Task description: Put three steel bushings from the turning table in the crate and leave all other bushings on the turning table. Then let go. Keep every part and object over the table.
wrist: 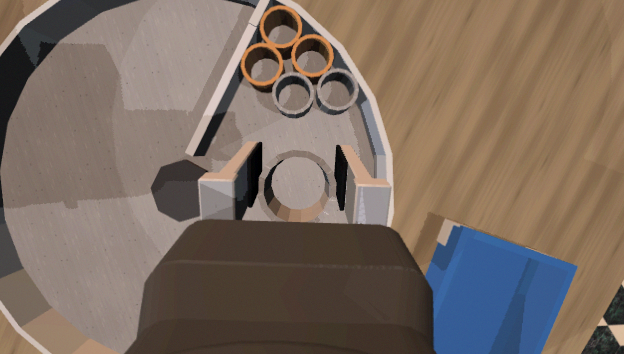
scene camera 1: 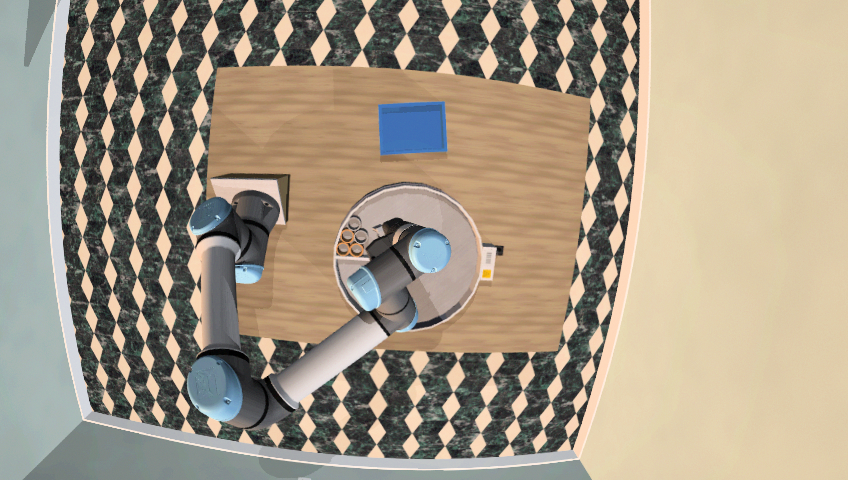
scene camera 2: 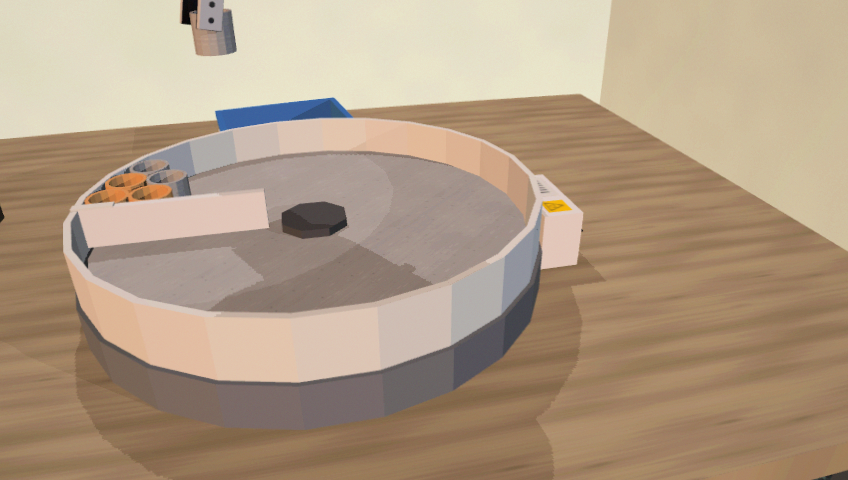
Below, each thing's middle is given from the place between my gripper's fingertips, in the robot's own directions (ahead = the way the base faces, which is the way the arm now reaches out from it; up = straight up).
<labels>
The blue crate point(scene camera 1: 419, 127) lies 280 mm to the left of my hand, 200 mm below it and 70 mm ahead of it.
</labels>
